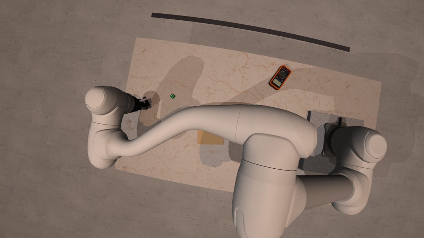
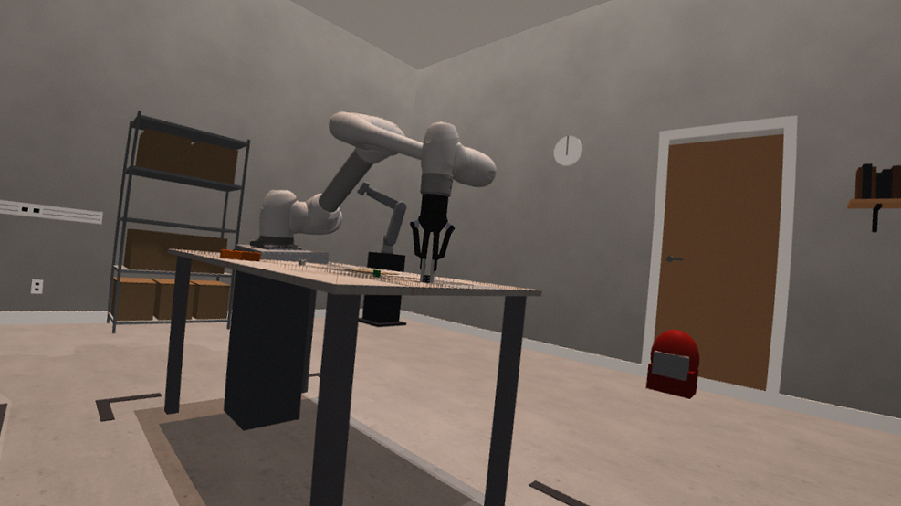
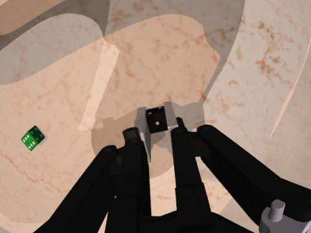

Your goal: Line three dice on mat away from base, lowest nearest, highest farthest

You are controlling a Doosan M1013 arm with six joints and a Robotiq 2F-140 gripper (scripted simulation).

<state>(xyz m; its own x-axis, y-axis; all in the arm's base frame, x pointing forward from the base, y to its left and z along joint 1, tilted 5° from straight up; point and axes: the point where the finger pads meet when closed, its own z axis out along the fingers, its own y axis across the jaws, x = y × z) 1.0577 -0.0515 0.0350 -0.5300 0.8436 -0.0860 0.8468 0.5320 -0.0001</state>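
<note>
Now: the mat 360 mm behind my hand, 90 mm to the left of it and 30 mm below it. Also, from my hand: black die (20 mm below); then white die (570 mm behind, 70 mm to the right, 20 mm below); then green die (140 mm behind, 70 mm to the right, 20 mm below).
</note>
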